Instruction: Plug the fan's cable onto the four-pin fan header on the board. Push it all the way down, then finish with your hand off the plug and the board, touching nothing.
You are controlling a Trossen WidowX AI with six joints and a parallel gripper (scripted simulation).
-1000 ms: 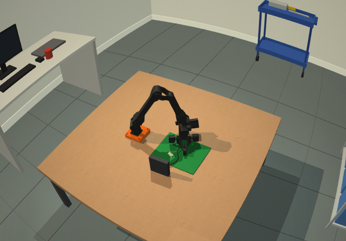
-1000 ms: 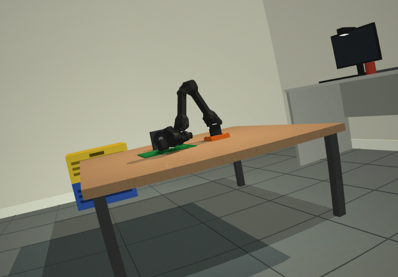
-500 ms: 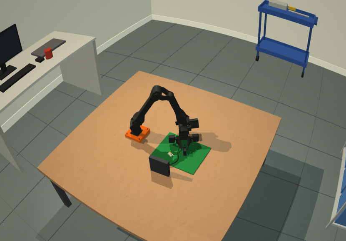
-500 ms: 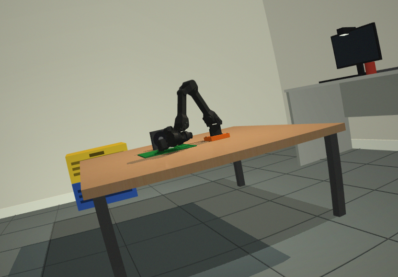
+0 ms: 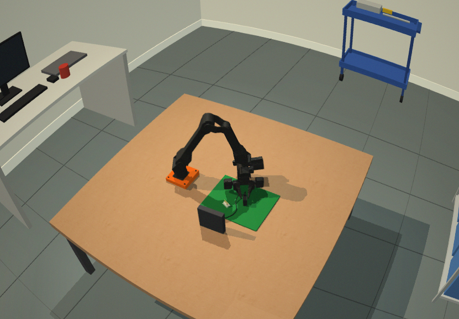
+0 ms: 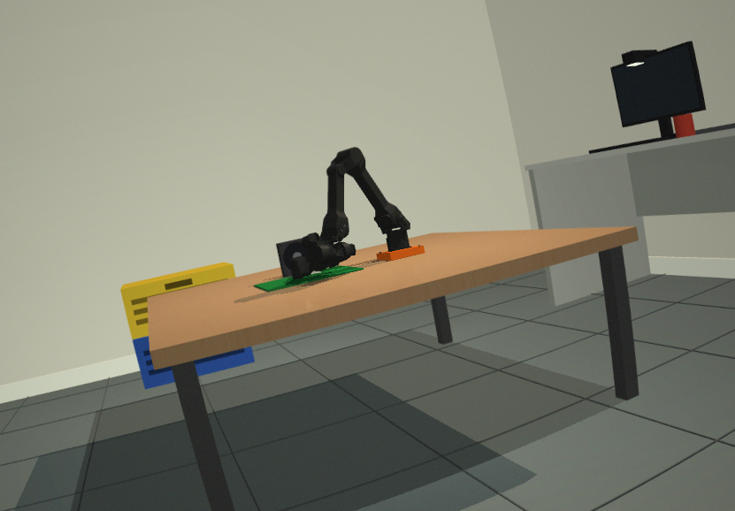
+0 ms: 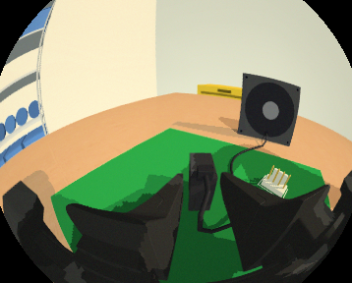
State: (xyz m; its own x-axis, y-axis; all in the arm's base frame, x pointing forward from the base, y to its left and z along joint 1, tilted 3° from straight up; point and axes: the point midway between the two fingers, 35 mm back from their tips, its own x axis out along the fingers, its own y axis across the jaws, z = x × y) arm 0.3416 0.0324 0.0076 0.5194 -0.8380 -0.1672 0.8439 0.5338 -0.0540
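Right now my gripper tip is 10 mm above the black fan plug. From my gripper tip the other things lie so: white four-pin fan header (70 mm behind, 50 mm to the right, 30 mm below); green board (20 mm behind, 50 mm below); black fan (50 mm behind, 190 mm to the right, 30 mm above).
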